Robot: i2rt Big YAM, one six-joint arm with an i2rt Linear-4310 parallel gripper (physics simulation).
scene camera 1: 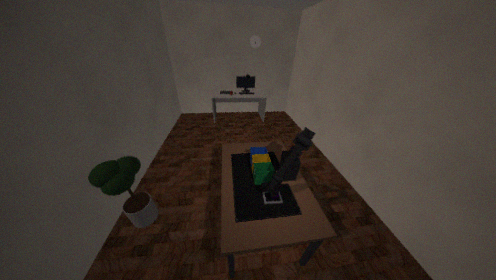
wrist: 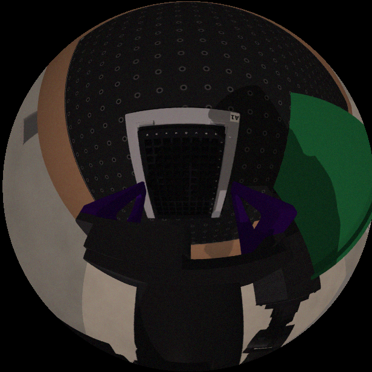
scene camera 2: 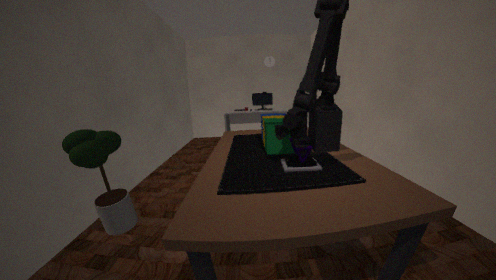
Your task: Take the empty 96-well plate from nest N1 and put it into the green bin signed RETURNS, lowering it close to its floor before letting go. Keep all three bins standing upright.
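Frame: origin at the arm's base, x ahead, y left, z up, level; millimetres.
Seen in the pictures: gripper, between the fingertips: (scene camera 1: 272,194) (scene camera 2: 299,157); arm's base, origin of its link: (scene camera 2: 324,105).
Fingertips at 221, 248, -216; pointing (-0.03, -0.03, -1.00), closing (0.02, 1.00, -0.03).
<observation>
Pixels of each thing's top centre, then the offset from my fingertips to it, as dx, dy, dz. Level surfaces: height alone.
- nest, centre of its top: (scene camera 2: 300,162) (scene camera 1: 272,196) -3, +7, -19
- green bin, centre of its top: (scene camera 2: 280,119) (scene camera 1: 263,166) +50, -208, +146
- yellow bin, centre of its top: (scene camera 1: 261,158) +52, -339, +146
- blue bin, centre of its top: (scene camera 2: 273,114) (scene camera 1: 259,150) +54, -470, +146
- wooden table, height of its surface: dz -47
- black mat, height of its surface: dz -34
The dark 96-well plate (wrist: 182,170) lies flat inside the pale frame of the nest (wrist: 175,116) (scene camera 2: 302,169) (scene camera 1: 273,202) on the black mat. My gripper (wrist: 188,186) (scene camera 2: 303,154) is open and empty, its purple fingers wide apart just above the near part of the nest, one towards each long side. The fingers are too dark to make out well in the scene camera 1 view. The green bin (scene camera 1: 263,173) (scene camera 2: 276,139) (wrist: 330,170) stands upright close beside the nest, to the right in the wrist view. Its sign is not readable.
The yellow bin (scene camera 1: 260,158) and the blue bin (scene camera 1: 258,150) stand upright in a row behind the green one. The arm (scene camera 1: 292,159) (scene camera 2: 320,55) reaches over from the right, close past the green bin. The wooden table (scene camera 2: 250,220) surrounds the black mat (scene camera 2: 250,175).
</observation>
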